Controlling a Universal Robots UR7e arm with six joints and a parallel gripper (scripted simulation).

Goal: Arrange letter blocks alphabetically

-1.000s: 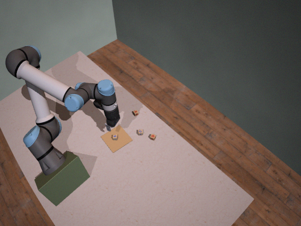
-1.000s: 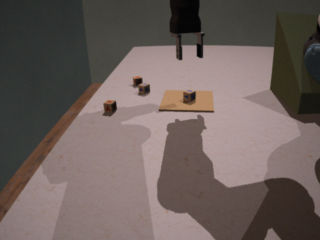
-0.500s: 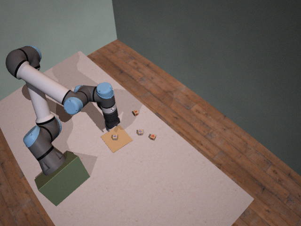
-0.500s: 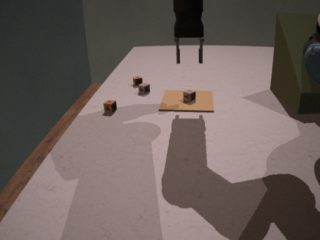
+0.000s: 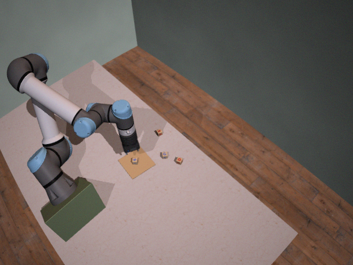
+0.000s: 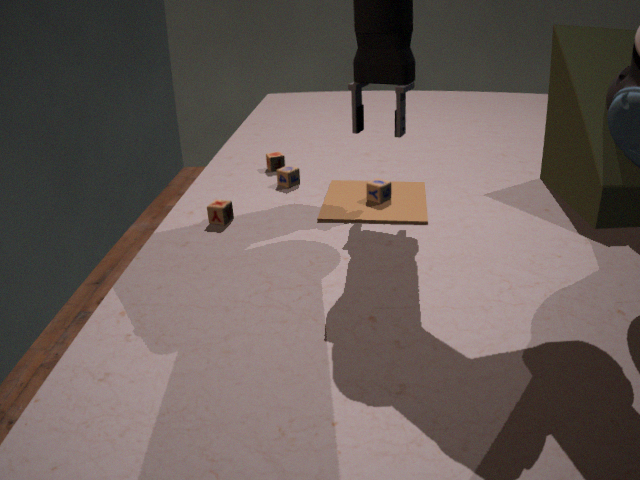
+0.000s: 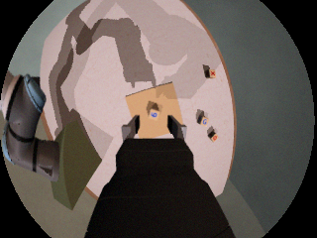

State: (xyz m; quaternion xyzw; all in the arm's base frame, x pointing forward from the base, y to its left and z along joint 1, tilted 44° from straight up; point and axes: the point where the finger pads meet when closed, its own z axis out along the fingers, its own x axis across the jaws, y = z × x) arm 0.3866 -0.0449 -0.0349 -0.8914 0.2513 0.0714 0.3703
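My gripper is now 11 cm above the tan mat and 1 cm to the left of it.
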